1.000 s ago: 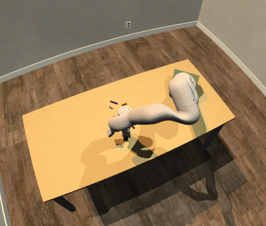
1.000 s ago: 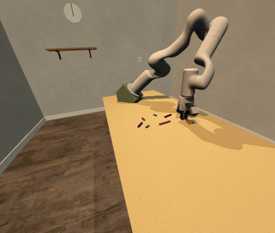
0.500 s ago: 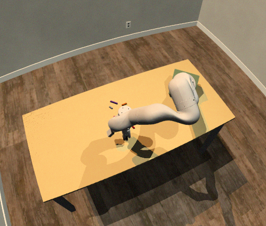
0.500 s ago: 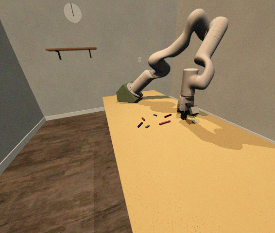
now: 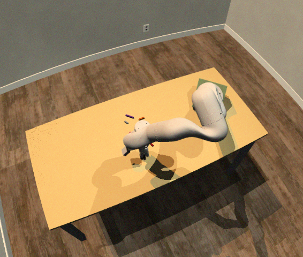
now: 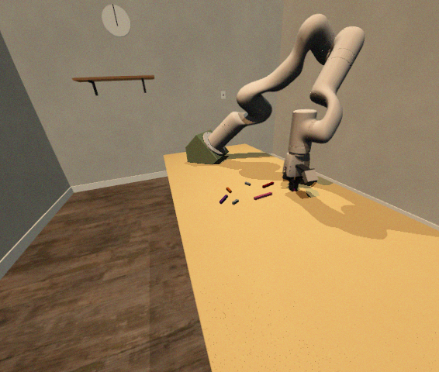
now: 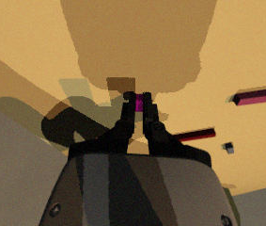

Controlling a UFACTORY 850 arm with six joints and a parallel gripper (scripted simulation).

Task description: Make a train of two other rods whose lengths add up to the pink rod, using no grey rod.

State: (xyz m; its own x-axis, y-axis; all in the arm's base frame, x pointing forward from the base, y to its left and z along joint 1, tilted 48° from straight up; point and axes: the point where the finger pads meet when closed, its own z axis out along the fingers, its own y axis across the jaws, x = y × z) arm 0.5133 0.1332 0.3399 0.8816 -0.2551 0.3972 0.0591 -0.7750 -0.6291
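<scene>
Right now my hand is 15 cm to the left of the pink rod, 4 cm short of it and 2 cm above it. From my hand the other things lie so: magenta rod: 2 cm below; orange rod: 29 cm to the right, 4 cm behind, 2 cm below; red rod: 9 cm to the right, 6 cm behind, 2 cm below.
</scene>
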